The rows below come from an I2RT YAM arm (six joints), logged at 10 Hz.
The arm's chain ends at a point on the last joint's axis. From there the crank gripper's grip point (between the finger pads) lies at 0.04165 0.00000 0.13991 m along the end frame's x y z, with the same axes.
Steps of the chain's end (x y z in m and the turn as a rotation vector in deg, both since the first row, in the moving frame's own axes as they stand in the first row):
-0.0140, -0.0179, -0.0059, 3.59, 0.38, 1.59
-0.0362, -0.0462, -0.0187, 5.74, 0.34, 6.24
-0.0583, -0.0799, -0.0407, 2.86, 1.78, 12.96
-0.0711, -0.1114, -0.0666, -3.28, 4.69, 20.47
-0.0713, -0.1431, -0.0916, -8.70, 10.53, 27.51
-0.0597, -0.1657, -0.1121, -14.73, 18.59, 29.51
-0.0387, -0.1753, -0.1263, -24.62, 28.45, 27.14
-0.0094, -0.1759, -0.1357, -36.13, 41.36, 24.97
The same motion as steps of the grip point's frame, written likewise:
-0.0130, -0.0255, -0.0064, 3.59, 0.38, 1.59
-0.0349, -0.0556, -0.0194, 5.74, 0.34, 6.24
-0.0543, -0.0770, -0.0420, 2.86, 1.78, 12.96
-0.0641, -0.0871, -0.0710, -3.28, 4.69, 20.47
-0.0572, -0.0983, -0.1043, -8.70, 10.53, 27.51
-0.0339, -0.1028, -0.1389, -14.73, 18.59, 29.51
0.0007, -0.0925, -0.1774, -24.62, 28.45, 27.14
0.0429, -0.0767, -0.2243, -36.13, 41.36, 24.97

